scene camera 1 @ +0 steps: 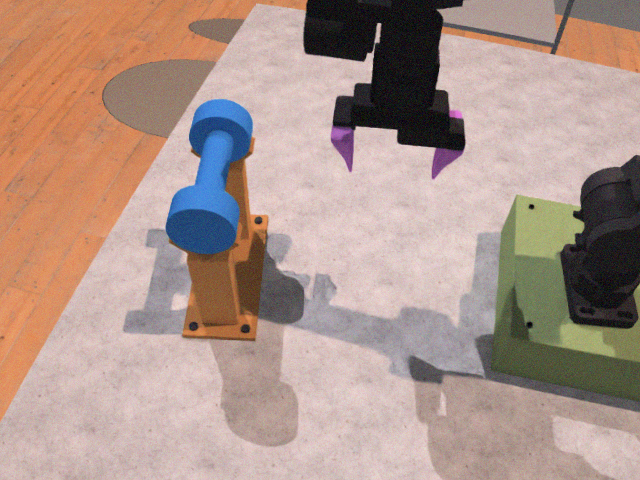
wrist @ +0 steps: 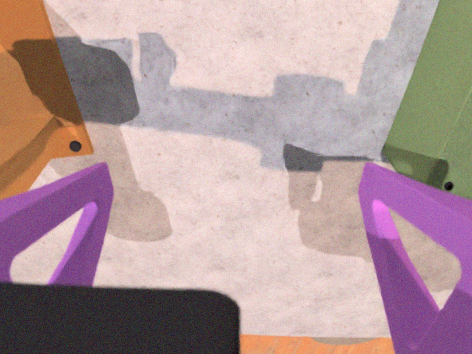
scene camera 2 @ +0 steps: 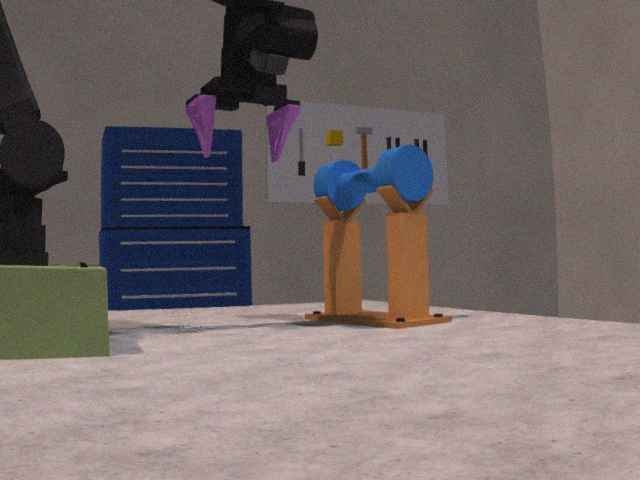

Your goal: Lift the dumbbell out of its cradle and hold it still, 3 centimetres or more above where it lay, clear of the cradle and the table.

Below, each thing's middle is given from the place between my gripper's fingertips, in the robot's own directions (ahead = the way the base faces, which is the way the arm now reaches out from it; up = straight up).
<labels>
My hand is 210 mm short of the blue dumbbell (scene camera 1: 203, 218), 20 mm to the right of it and 20 mm above it. Round my hand: orange cradle (scene camera 2: 407, 243) (210 mm ahead, 130 mm below, 20 mm to the left).
</labels>
